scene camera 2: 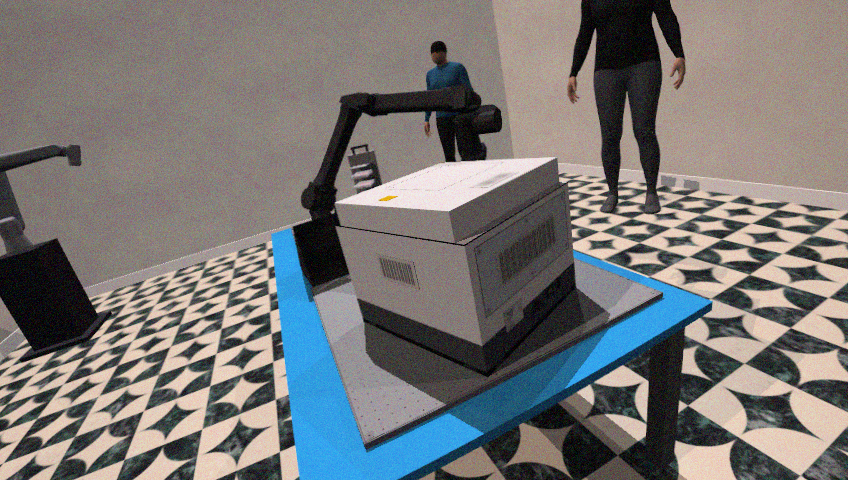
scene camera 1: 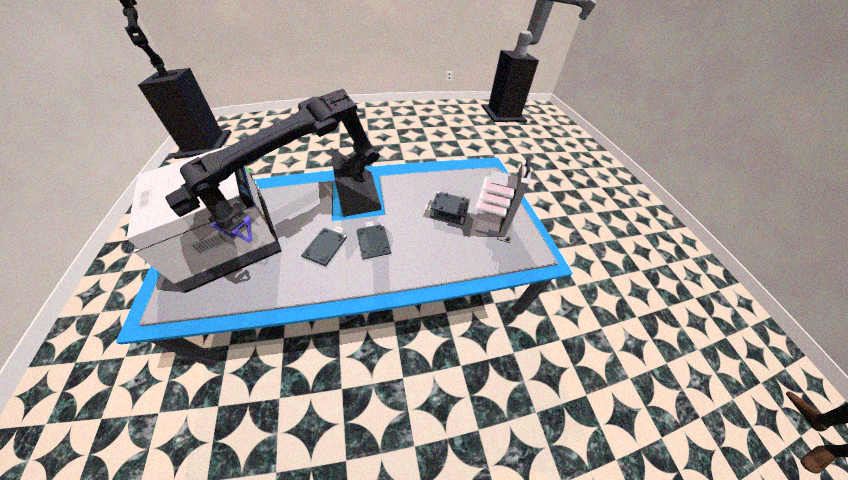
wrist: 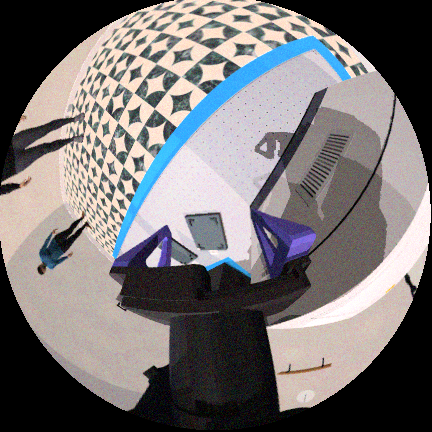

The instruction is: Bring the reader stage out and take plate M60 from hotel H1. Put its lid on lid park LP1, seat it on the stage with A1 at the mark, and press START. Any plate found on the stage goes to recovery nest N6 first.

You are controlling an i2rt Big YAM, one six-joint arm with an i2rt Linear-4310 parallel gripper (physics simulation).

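Frame: origin at the arm's base, x up, y ahead, z left, level; centimetres.
Seen in the pictures: gripper, fingertip midpoint: (scene camera 1: 242, 239) (wrist: 208, 221); arm's base at its link origin: (scene camera 2: 328, 231) (scene camera 1: 350, 171).
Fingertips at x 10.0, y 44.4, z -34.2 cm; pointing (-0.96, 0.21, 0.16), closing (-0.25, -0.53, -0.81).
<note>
Pixels of each thing's top centre, then the offset from my fingertips to it. Level surfaces: height alone.
- grey reader at its top centre: (scene camera 2: 442, 179) (scene camera 1: 185, 183) dx +8.7, dy -21.6, dz -22.3 cm
- nest at its top centre: (wrist: 205, 235) (scene camera 1: 323, 244) dx -21.7, dy -11.9, dz +20.9 cm
- raised dark block at its top centre: (scene camera 1: 451, 200) dx -15.9, dy -24.3, dz +78.3 cm
- blue-edged table at its surface level: dx -24.8 cm
My gripper (scene camera 1: 236, 229) (wrist: 208, 221) is open, with purple fingers and nothing between them. In scene camera 1 it appears across the near side of the white and grey reader (scene camera 1: 155, 205) (scene camera 2: 410, 261) (wrist: 345, 220); in scene camera 2 the reader hides it. The reader's stage cannot be made out. A grey rack (scene camera 1: 513, 209) (scene camera 2: 360, 158), apparently the hotel, stands at the table's right end with several pale pink plates (scene camera 1: 497, 189). Two flat dark nests (scene camera 1: 324, 246) (scene camera 1: 373, 240) lie mid-table; one nest (wrist: 206, 231) shows between the fingers in the wrist view. Labels are unreadable.
A raised dark block (scene camera 1: 449, 205) stands left of the rack. The blue-edged table (scene camera 1: 357, 310) (scene camera 2: 678, 312) (wrist: 210, 102) carries everything. My arm's base (scene camera 1: 358, 196) stands at its back edge. Two people (scene camera 2: 449, 76) (scene camera 2: 626, 89) stand beyond the table. Other arms stand on pedestals (scene camera 1: 181, 110) (scene camera 1: 512, 86) behind.
</note>
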